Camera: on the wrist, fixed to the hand. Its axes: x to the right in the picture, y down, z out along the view.
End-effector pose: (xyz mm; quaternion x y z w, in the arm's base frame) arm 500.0 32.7 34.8 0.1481 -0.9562 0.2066 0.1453
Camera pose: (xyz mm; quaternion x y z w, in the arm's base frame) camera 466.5 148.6 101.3 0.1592 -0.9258 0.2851 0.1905
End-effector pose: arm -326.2 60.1 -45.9 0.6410 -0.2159 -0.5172 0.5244
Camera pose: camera -202.1 51.6 13.3 0.7103 -0.2161 -0.4686 0.4787
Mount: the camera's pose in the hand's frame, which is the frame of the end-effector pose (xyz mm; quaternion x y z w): 27.3 89.0 -101.5 0.0763 0.0570 -0.0130 0.9954
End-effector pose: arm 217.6 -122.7 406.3 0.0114 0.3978 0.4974 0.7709
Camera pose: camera 91.9 -95.0 357.3 0.0366 0.4780 0.4554 0.7502
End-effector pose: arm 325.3 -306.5 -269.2 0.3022 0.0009 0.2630 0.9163
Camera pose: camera 289.7 -176.7 -298.5 0.3557 0.0771 0.2670 0.8923
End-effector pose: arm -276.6 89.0 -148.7 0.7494 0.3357 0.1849 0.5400
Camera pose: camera -295.2 160.7 -32.6 0.7722 0.3888 0.1941 0.4636
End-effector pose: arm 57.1 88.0 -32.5 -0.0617 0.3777 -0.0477 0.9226
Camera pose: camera 8.8 164.3 -136.5 0.0068 0.4241 -0.0918 0.9009
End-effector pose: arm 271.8 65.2 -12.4 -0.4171 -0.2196 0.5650 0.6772
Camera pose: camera 305.3 60.2 -145.9 -0.3928 -0.1423 0.5466 0.7257
